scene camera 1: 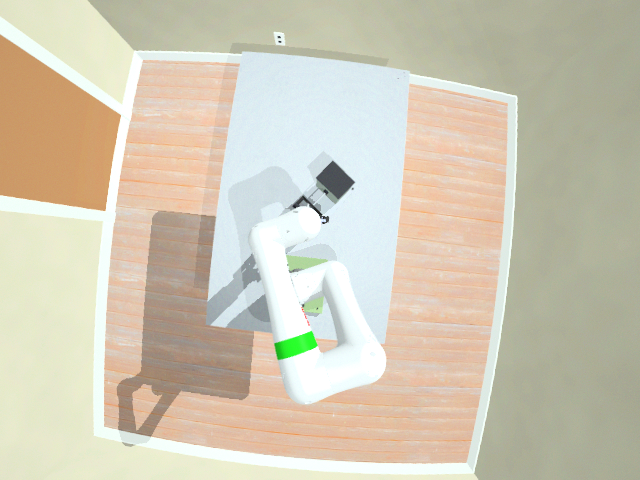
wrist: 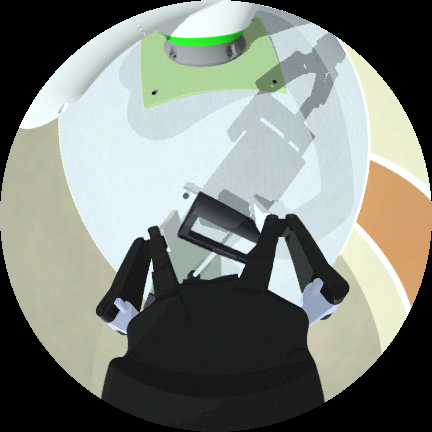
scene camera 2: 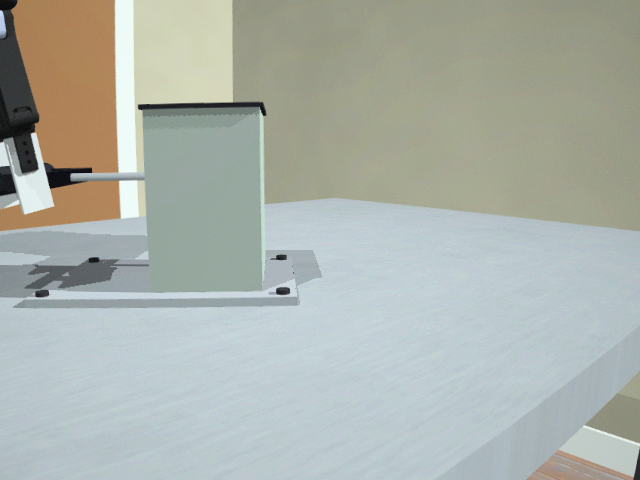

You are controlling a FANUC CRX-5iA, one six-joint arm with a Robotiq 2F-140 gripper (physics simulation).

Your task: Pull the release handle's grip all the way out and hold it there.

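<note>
The release handle's grip (scene camera 1: 303,198) (scene camera 2: 61,178) (wrist: 222,216) is a black rectangular frame with a thick rounded bar. It stands out from the grey-green housing (scene camera 1: 335,180) (scene camera 2: 204,201) (wrist: 186,254) on a pale rod (scene camera 2: 108,176) (wrist: 207,262), and a long stretch of rod shows. My gripper (scene camera 2: 17,193) (wrist: 213,211) points down over the grip, with one white fingertip pad at each end of it; it is shut on the grip. In the scene camera 1 view the arm's wrist hides much of the gripper and grip. In the scene camera 2 view the grip is cut off at the left edge.
The housing has a black top and stands on a light base plate (scene camera 2: 170,300) with black bolts, on the pale grey table (scene camera 1: 320,103) (scene camera 2: 413,335). The arm's green mounting plate (scene camera 1: 315,305) (wrist: 210,77) lies behind the gripper. The table's edge shows at lower right in the scene camera 2 view.
</note>
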